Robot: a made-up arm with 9 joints.
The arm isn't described. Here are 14 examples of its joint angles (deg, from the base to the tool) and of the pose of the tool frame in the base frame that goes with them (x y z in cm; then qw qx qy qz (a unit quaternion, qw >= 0)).
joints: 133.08 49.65 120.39 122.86 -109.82 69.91 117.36 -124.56 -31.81
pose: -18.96 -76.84 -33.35 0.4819 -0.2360 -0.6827 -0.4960
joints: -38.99 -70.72 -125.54 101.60 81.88 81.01 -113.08 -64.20 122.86
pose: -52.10 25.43 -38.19 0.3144 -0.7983 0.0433 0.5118
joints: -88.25 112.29 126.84 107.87 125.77 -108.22 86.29 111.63 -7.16
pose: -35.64 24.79 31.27 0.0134 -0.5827 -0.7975 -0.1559
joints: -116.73 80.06 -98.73 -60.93 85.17 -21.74 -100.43 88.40 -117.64
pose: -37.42 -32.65 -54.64 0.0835 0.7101 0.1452 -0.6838
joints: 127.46 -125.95 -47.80 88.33 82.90 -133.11 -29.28 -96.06 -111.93
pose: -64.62 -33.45 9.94 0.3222 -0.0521 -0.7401 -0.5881
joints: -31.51 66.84 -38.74 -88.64 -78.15 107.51 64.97 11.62 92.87
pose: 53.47 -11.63 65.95 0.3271 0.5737 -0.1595 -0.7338
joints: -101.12 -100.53 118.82 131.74 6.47 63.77 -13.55 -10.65 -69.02
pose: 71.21 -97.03 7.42 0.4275 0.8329 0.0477 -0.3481
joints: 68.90 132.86 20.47 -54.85 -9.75 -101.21 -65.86 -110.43 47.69
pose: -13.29 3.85 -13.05 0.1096 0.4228 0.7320 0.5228
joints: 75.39 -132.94 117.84 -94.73 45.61 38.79 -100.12 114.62 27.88
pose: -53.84 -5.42 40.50 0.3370 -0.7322 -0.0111 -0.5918
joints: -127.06 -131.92 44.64 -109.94 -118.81 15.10 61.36 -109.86 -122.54
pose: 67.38 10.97 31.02 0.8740 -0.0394 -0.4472 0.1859
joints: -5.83 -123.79 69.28 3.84 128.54 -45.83 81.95 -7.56 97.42
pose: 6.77 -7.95 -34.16 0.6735 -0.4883 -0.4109 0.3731
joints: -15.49 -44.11 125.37 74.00 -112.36 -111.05 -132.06 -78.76 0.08
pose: 66.60 -4.21 8.99 0.2558 -0.7980 0.0932 0.5376
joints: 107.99 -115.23 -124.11 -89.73 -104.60 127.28 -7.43 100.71 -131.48
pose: 52.32 2.30 48.00 0.9219 0.1034 0.3604 -0.0971
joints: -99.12 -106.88 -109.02 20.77 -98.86 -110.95 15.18 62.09 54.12
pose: 2.30 13.51 4.82 0.1602 0.3779 0.3314 -0.8495
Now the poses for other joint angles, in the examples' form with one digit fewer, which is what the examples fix.
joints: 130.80 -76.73 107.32 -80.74 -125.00 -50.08 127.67 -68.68 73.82
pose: 15.0 0.2 -24.2 0.513 0.519 0.682 0.043
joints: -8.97 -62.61 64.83 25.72 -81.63 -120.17 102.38 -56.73 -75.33
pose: -1.4 26.3 -38.0 0.292 0.170 0.941 -0.019
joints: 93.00 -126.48 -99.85 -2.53 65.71 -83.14 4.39 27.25 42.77
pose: -20.8 0.3 13.3 0.428 0.374 0.649 0.506
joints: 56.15 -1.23 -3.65 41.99 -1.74 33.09 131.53 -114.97 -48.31
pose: -1.3 90.3 -16.7 0.182 0.744 -0.238 0.597
